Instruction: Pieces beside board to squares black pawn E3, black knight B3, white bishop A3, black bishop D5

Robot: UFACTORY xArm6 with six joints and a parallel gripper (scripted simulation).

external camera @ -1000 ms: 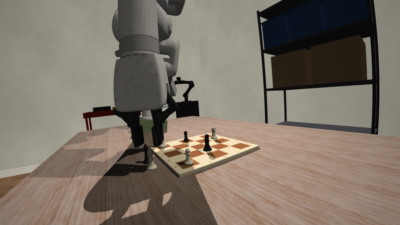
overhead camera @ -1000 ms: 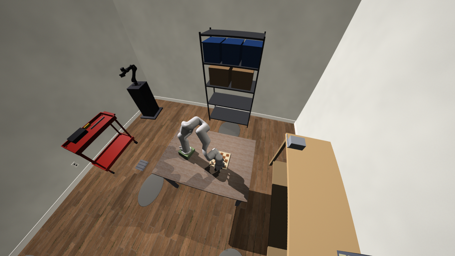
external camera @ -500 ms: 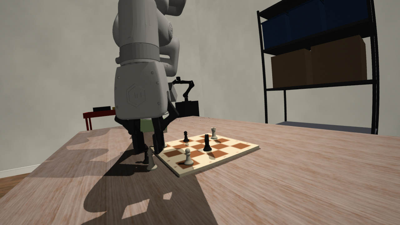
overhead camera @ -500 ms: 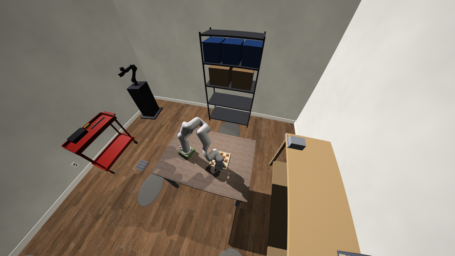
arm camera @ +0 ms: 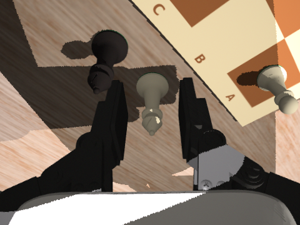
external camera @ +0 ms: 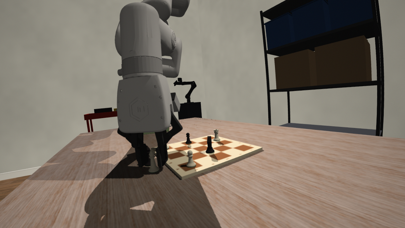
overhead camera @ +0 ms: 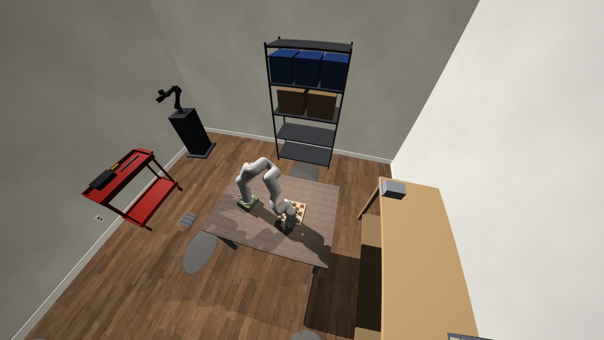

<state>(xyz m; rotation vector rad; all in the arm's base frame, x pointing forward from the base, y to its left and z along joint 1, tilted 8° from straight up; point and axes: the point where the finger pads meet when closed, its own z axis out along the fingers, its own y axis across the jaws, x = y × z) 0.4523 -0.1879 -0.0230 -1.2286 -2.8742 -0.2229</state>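
Now: hand 1 cm above the white rook. From my hand the other things lie so: black knight (4 cm behind, 1 cm to the left, 1 cm below); white pawn (6 cm to the left, 5 cm ahead, 1 cm below); tall white piece (10 cm behind, 8 cm to the left, 1 cm above).
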